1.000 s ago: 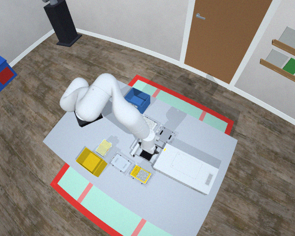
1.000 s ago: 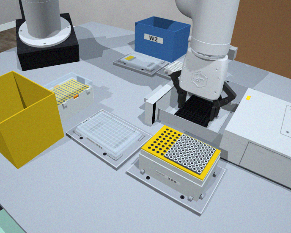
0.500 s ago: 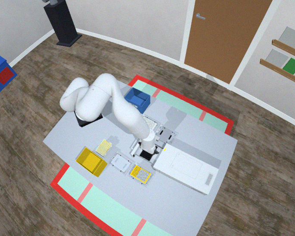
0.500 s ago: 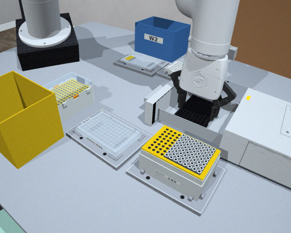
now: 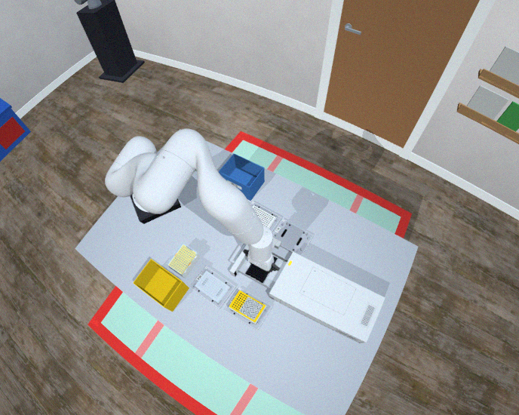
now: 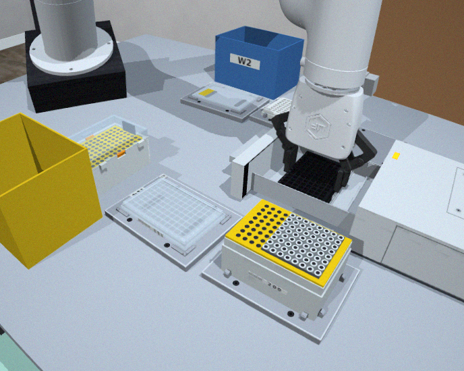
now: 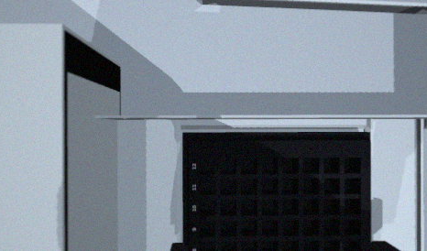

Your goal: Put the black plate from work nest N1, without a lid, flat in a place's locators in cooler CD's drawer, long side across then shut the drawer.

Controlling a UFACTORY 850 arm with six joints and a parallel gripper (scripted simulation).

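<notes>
The black plate is 10 mm below my hand. The rest, counted from my hand: slotted nest 180 mm to the left, 70 mm ahead, 30 mm below; cooler drawer 40 mm ahead; white cooler 170 mm ahead, 20 mm to the right, 10 mm above.
</notes>
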